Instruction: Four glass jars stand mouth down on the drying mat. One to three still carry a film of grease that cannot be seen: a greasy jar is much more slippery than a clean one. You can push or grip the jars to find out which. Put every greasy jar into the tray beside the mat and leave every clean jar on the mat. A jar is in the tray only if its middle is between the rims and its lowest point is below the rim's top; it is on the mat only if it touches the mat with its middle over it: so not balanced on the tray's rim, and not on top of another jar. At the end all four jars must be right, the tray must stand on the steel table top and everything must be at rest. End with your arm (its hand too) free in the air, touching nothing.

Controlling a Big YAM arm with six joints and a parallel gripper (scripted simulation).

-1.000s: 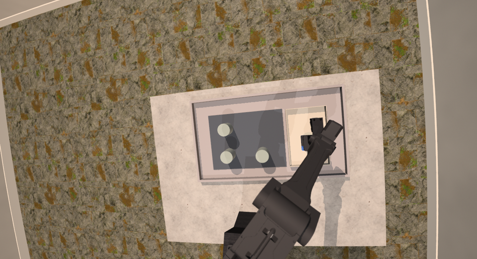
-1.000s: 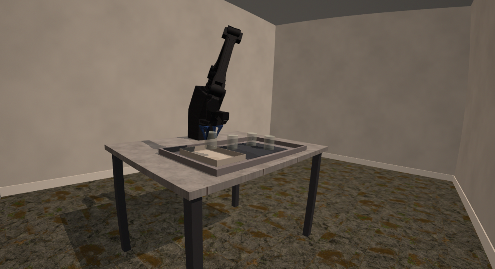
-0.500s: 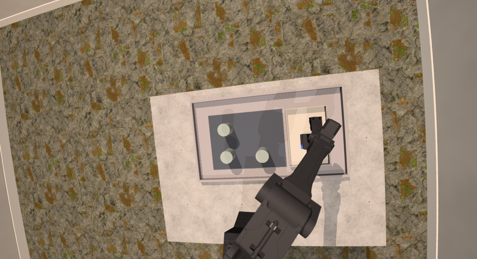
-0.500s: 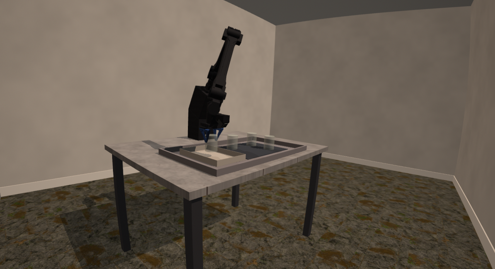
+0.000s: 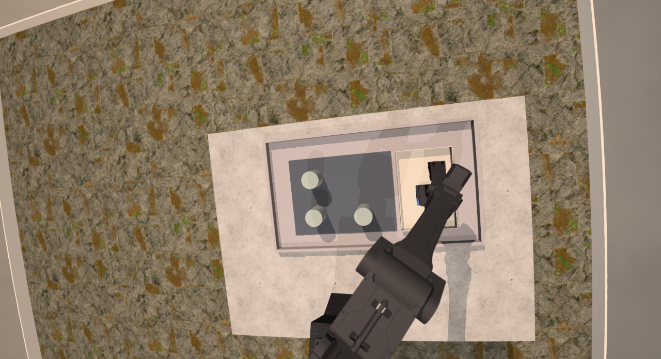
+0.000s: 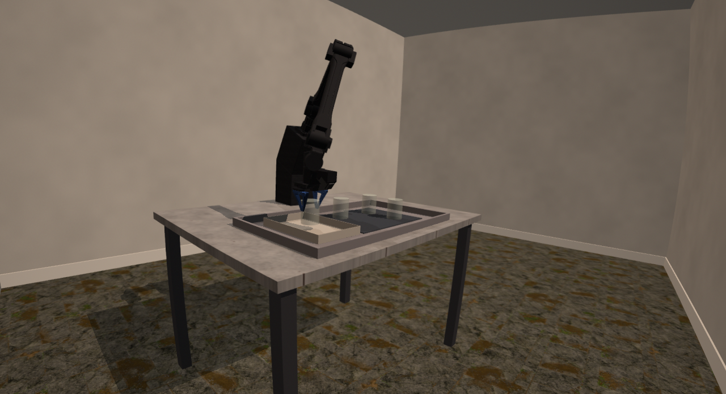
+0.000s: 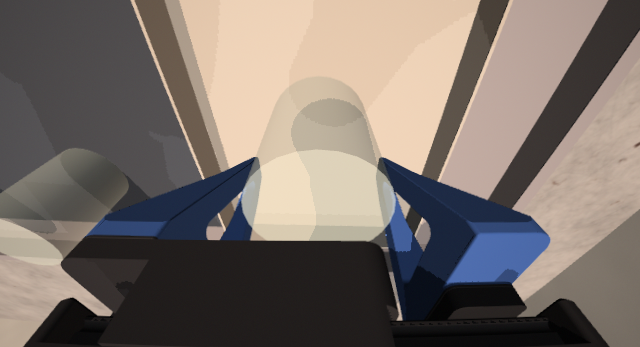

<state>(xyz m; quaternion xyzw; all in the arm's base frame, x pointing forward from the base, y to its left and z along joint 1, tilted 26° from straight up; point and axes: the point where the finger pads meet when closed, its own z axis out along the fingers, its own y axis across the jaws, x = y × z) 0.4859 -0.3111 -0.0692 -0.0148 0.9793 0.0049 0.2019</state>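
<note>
Now: the cream tray 70 mm below my hand. From my hand the other things lie so: dark grey mat 320 mm to the left, 80 mm below, 10 mm behind.
</note>
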